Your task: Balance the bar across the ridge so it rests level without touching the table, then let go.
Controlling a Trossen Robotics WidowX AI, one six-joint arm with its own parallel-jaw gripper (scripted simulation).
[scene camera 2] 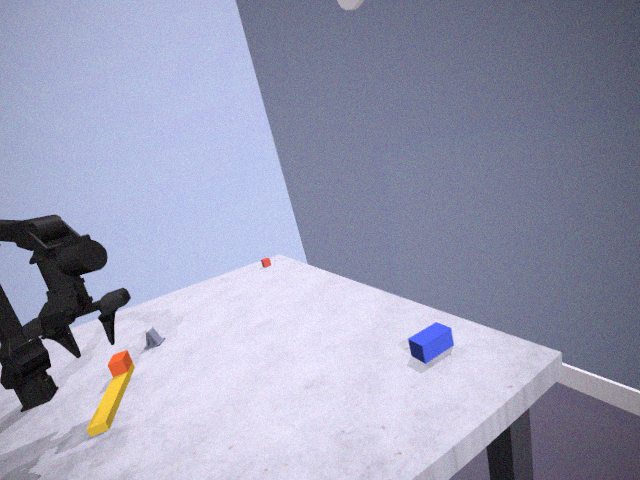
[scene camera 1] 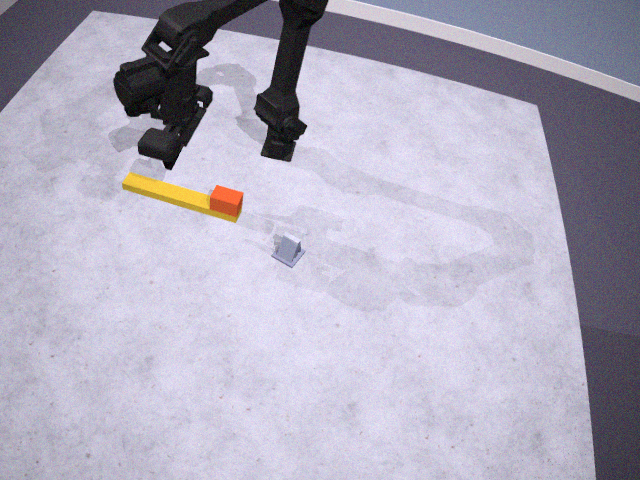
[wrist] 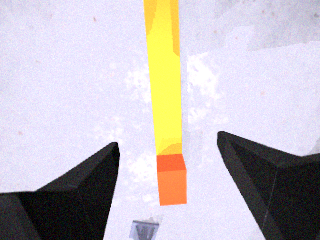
Scene:
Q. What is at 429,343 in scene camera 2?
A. A blue block.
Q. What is my gripper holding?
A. Nothing.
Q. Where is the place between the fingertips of my gripper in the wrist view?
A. At 168,142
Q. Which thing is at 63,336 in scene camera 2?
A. My gripper.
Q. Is my gripper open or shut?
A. Open.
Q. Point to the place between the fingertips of my gripper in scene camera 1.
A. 176,157

